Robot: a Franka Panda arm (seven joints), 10 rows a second.
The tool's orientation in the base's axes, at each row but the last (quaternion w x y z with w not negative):
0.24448, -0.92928, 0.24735, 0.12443
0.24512, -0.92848, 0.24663, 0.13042
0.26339, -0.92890, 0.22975, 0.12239
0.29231, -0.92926, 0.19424, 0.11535
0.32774, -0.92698, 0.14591, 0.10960
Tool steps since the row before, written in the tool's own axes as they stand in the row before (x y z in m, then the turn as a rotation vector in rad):
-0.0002, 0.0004, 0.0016, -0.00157, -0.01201, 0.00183
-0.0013, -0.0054, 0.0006, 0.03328, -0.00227, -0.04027
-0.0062, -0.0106, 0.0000, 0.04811, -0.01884, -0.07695
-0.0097, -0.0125, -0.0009, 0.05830, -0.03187, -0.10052
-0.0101, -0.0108, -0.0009, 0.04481, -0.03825, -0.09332
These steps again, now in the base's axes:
-0.0006, 0.0006, -0.0014, 0.00472, 0.01068, 0.00372
0.0016, 0.0049, 0.0021, 0.03417, -0.03231, 0.02286
-0.0002, 0.0103, 0.0068, 0.05903, -0.04518, 0.05537
-0.0033, 0.0117, 0.0101, 0.07614, -0.05221, 0.07743
-0.0056, 0.0095, 0.0099, 0.06496, -0.04019, 0.07966

